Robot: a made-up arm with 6 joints.
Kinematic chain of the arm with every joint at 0, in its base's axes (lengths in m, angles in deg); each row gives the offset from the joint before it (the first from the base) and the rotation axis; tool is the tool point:
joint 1: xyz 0 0 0.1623 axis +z
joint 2: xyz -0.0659 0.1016 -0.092 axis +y
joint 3: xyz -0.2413 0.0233 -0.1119 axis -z
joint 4: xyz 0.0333 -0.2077 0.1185 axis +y
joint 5: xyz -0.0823 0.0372 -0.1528 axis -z
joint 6: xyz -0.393 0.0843 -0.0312 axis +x
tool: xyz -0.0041 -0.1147 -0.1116
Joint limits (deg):
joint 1: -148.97..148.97
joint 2: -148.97..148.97
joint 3: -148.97..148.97
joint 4: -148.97..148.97
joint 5: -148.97..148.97
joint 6: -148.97..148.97
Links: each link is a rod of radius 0.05 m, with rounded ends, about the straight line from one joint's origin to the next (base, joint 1, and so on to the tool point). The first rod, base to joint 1, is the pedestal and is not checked.
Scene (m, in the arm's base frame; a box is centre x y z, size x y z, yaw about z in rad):
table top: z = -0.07
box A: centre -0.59 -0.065 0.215 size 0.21 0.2 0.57 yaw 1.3
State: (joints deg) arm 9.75 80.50 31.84 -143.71 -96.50 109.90
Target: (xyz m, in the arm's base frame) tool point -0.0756 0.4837 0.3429
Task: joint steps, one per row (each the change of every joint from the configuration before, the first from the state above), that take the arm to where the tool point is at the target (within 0.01 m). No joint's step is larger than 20 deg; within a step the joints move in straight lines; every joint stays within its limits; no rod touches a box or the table.
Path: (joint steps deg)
1: -1.73 8.56 -2.79 18.09 3.49 4.88
2: -1.72 8.56 -2.79 18.09 3.50 4.89
3: -1.73 8.56 -2.79 18.09 3.49 4.88
4: -1.72 8.56 -2.79 18.10 3.49 4.89
5: -1.73 8.55 -2.79 18.09 3.50 4.88
6: -1.72 8.56 -2.80 18.09 3.49 4.88
7: -1.73 8.56 -2.79 18.09 3.49 4.89
8: -1.72 8.56 -2.79 18.09 3.50 4.88
9: -9.92 -1.24 -4.51 -17.65 7.75 -3.69
10: -9.92 -1.25 -4.52 -17.65 7.76 -3.68
11: -9.91 -1.24 -4.51 -17.65 7.76 -3.69
12: -9.92 -1.25 -4.52 -17.65 7.75 -3.69
13: -9.92 -1.24 -4.52 -17.66 7.76 -3.68
14: -9.91 -1.25 -4.51 -17.65 7.76 -3.69

